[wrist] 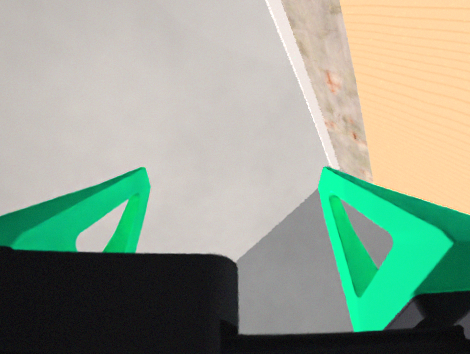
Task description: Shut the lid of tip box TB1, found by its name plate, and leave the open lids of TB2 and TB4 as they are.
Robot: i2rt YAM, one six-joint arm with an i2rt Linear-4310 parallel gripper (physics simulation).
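Places are measured from the arm's base along level axes (x down, y ahead, z right), in millimetres.
Pixels of known places: gripper, fingertip midpoint: [234,177].
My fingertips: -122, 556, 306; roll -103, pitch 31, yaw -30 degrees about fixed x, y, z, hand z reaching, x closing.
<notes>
Behind a point stands the place of what it marks, as x, y, z.
My gripper [234,177] @[-122, 556, 306] is open, its two green fingers wide apart with nothing between them. Behind and between the fingers lies a plain light grey surface [150,100]. Tip boxes TB1, TB2 and TB4, their lids and their name plates do not show in the wrist view.
A thin white edge [302,85] borders the grey surface and runs from the top centre down to the right fingertip. Right of it is a mottled stone-like strip [332,82], then a light wood-grained surface [420,90] @[198, 678, 75] at the far right. A darker grey area [290,260] shows at the lower centre.
</notes>
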